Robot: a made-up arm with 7 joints.
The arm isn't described. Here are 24 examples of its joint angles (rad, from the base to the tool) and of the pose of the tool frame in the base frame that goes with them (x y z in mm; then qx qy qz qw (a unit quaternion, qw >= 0)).
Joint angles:
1: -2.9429 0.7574 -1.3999 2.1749 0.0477 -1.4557 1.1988
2: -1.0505 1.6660 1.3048 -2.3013 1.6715 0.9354 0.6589
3: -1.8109 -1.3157 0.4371 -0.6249 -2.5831 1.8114 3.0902
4: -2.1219 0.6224 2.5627 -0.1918 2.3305 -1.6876 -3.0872
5: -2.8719 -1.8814 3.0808 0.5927 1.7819 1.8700 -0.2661
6: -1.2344 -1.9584 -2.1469 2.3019 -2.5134 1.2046 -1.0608
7: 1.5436 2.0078 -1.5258 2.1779 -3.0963 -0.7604 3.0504
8: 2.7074 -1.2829 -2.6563 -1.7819 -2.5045 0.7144 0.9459
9: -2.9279 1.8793 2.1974 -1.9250 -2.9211 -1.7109 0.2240
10: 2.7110 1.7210 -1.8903 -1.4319 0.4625 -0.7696 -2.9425
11: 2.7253 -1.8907 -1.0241 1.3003 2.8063 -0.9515 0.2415
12: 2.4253 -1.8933 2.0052 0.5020 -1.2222 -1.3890 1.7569
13: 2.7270 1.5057 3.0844 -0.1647 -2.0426 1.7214 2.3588
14: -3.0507 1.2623 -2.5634 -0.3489 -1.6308 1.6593 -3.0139
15: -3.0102 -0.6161 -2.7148 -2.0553 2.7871 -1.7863 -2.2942
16: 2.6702 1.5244 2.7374 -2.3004 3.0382 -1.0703 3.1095
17: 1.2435 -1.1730 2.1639 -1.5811 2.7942 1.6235 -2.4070
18: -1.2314 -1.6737 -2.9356 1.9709 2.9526 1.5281 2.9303
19: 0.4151 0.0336 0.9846 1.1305 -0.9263 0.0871 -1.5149
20: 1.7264 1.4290 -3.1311 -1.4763 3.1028 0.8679 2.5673
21: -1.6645 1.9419 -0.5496 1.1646 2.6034 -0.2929 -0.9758
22: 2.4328 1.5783 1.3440 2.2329 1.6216 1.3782 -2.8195
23: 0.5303 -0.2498 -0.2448 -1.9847 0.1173 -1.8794 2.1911
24: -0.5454 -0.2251 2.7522 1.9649 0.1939 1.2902 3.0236
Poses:
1: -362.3 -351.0 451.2 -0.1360 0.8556 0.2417 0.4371
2: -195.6 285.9 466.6 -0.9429 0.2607 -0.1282 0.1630
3: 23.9 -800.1 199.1 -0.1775 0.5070 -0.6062 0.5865
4: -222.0 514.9 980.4 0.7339 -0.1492 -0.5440 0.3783
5: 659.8 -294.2 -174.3 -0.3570 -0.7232 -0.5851 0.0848
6: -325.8 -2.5 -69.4 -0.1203 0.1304 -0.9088 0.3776
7: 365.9 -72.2 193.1 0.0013 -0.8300 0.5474 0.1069
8: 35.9 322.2 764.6 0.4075 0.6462 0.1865 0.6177
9: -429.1 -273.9 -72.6 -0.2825 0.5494 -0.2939 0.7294
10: -620.3 288.1 59.2 0.6663 -0.3415 0.2401 0.6179
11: 695.7 -165.9 344.5 -0.8179 0.0563 -0.0461 0.5707
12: 512.2 607.3 -198.5 0.2203 -0.2110 -0.9521 0.0214
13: -845.7 -259.7 199.3 0.1932 -0.4709 0.8446 0.1661
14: -825.3 264.1 472.3 -0.1919 -0.8343 0.5103 0.0820
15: -41.0 216.2 799.2 0.7242 -0.6073 -0.0916 0.3134
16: -149.4 -258.2 -120.7 -0.1365 -0.1997 -0.9585 0.1507
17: 267.7 357.7 580.6 -0.4040 -0.0949 0.2522 0.8742
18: -234.3 -315.0 -202.1 -0.2020 0.4770 0.4260 0.7418
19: 95.8 -521.3 968.0 -0.7092 -0.4196 -0.1552 0.5449
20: -77.6 -491.4 -182.0 0.1737 0.2574 -0.8753 0.3707
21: -302.8 434.2 -380.6 -0.1023 0.3315 0.0015 0.9379
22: -413.0 169.6 323.5 0.7849 0.5843 -0.0225 0.2051
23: -341.1 95.8 399.3 0.1790 -0.4279 -0.4962 0.7339
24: -280.0 -313.5 371.3 0.1140 0.1183 -0.8870 0.4315
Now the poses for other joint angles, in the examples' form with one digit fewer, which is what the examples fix.
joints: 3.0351 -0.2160 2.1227 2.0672 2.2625 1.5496 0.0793
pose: 346 350 537 0.321 -0.760 -0.237 0.513
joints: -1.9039 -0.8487 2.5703 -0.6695 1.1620 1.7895 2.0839
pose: -19 -584 895 -0.170 -0.417 -0.892 0.020
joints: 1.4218 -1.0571 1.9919 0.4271 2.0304 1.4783 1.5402
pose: -209 847 565 0.307 -0.426 0.170 0.834
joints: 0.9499 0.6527 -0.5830 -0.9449 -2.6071 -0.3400 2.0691
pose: -87 -354 1131 -0.966 -0.043 -0.160 0.200
